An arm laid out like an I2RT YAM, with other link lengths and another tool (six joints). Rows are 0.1 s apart.
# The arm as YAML. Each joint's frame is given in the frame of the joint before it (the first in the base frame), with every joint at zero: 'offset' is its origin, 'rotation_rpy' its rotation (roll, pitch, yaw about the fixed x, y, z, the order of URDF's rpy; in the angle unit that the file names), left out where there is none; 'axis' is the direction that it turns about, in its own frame. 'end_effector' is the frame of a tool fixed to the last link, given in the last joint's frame.
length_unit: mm
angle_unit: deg
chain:
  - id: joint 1
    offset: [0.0, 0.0, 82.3]
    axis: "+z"
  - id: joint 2
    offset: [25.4, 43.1, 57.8]
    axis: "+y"
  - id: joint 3
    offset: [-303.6, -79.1, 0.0]
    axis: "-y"
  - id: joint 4
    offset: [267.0, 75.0, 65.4]
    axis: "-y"
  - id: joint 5
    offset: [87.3, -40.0, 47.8]
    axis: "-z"
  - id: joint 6
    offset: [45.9, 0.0, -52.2]
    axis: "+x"
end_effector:
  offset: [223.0, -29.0, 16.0]
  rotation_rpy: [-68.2, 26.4, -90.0]
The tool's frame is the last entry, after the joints.
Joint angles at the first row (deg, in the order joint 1, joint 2, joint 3, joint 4, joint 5, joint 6):
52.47 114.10 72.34 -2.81 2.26 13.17
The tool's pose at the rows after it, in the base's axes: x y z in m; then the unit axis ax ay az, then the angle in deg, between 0 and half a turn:
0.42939, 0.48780, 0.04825, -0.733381, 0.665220, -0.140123, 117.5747
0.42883, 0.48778, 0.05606, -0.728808, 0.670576, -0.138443, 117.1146
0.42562, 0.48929, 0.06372, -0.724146, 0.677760, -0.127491, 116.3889
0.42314, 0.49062, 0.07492, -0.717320, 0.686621, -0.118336, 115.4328
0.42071, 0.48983, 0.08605, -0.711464, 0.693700, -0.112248, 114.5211
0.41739, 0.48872, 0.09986, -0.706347, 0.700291, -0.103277, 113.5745
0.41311, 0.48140, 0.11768, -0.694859, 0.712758, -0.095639, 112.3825
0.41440, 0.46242, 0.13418, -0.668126, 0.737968, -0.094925, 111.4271
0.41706, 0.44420, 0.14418, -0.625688, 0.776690, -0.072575, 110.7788
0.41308, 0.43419, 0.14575, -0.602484, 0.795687, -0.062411, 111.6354
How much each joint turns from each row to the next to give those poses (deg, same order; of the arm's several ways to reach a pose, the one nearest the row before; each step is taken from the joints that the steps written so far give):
0.00 -0.59 -0.02 -0.09 -0.03 0.27
0.07 -0.89 0.00 -0.34 0.05 0.67
-0.05 -1.12 -0.56 0.27 -0.87 0.93
0.03 -1.38 -0.43 0.15 -0.57 1.13
0.00 -1.60 -0.70 0.16 -0.32 0.87
-0.09 -1.94 -0.57 -0.28 -0.67 0.79
-0.25 -3.22 -1.64 -0.10 -0.38 1.39
-1.03 -3.94 -2.63 0.22 0.28 2.48
-2.00 -3.31 -3.08 1.56 -1.69 4.44
-0.46 -1.82 -1.16 -0.82 -0.28 2.84

